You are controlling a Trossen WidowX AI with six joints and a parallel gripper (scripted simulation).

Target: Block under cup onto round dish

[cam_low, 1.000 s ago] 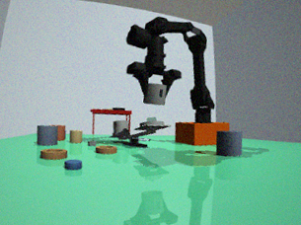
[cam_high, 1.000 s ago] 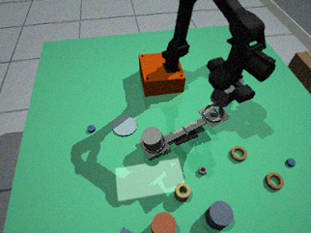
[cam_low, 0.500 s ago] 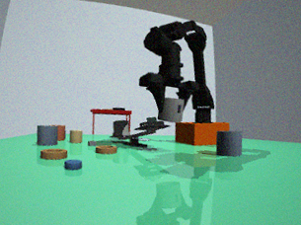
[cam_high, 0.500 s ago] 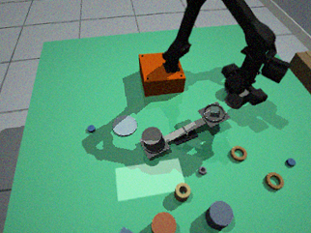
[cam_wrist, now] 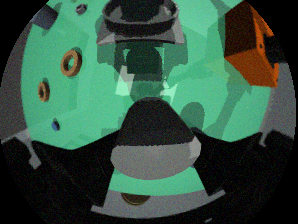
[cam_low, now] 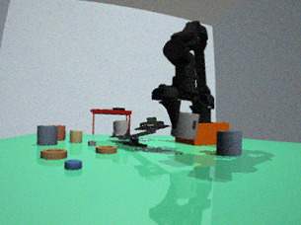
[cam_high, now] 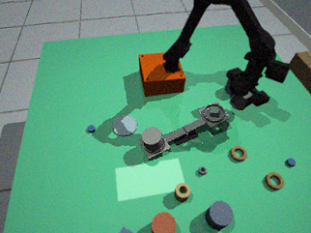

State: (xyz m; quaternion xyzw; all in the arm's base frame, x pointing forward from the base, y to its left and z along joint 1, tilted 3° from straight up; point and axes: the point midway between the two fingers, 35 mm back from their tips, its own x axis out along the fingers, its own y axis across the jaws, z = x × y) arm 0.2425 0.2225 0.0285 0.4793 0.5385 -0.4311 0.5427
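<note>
Right now my gripper tip is 48 cm to the left of the round grey dish, 7 cm above it and 4 cm past it. Also, from my gripper tip: orange cylinder: 43 cm to the right, 38 cm ahead, 3 cm below.
</note>
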